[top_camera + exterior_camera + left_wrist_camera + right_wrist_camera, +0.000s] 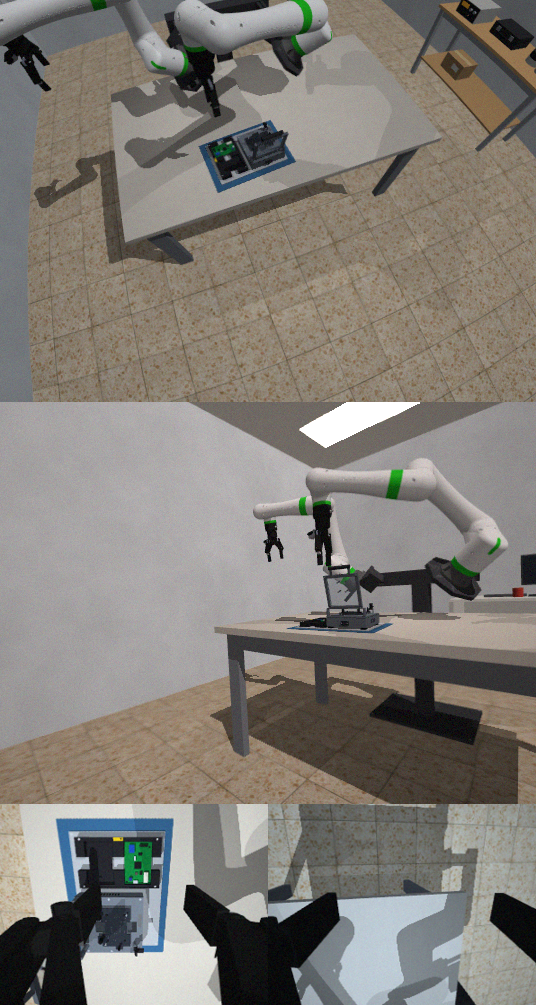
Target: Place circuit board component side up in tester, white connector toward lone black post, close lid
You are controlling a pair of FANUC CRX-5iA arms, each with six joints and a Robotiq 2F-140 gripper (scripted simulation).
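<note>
Now: left hand 31 cm above the green circuit board. Round my left hand: black tray: 31 cm below, 5 cm ahead, 1 cm to the left; then black fitting: 24 cm below, 22 cm to the left, 5 cm behind; then clear lid: 21 cm to the left, 15 cm below, 14 cm ahead.
</note>
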